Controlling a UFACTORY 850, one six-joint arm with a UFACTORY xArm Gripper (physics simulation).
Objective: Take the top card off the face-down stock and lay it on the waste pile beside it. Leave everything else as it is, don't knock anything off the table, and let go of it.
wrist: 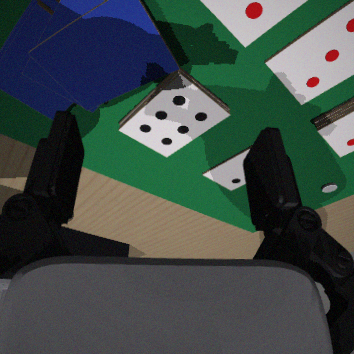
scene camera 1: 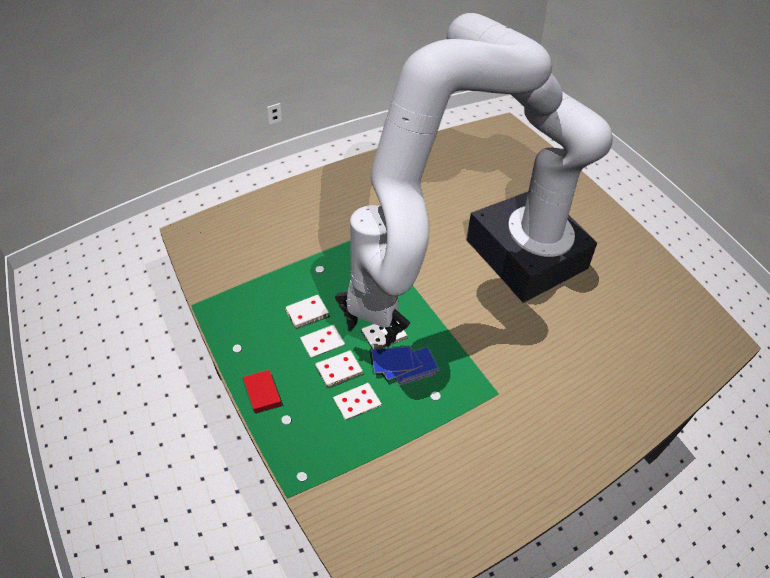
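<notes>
The face-down blue stock (scene camera 1: 425,367) (wrist: 20,90) is on the green mat, its upper cards fanned out of line. The top blue card (scene camera 1: 393,359) (wrist: 110,65) is shifted towards the waste pile, a face-up pile with six black pips (scene camera 1: 375,336) (wrist: 172,118). In the wrist view one corner of that blue card meets the pile's nearest corner; whether it overlaps is unclear. My gripper (scene camera 1: 371,335) (wrist: 168,137) is open and empty above the waste pile, with one finger on each side of it in the wrist view. In the scene view the gripper partly hides the pile.
Face-up red-pip cards (scene camera 1: 307,310) (scene camera 1: 322,340) (scene camera 1: 338,368) (scene camera 1: 357,400) form a row beside the stock. Another black-pip card (wrist: 225,172) lies partly behind the right finger. A red box (scene camera 1: 261,390) and white discs (scene camera 1: 435,395) (wrist: 329,188) are on the green mat (scene camera 1: 348,451).
</notes>
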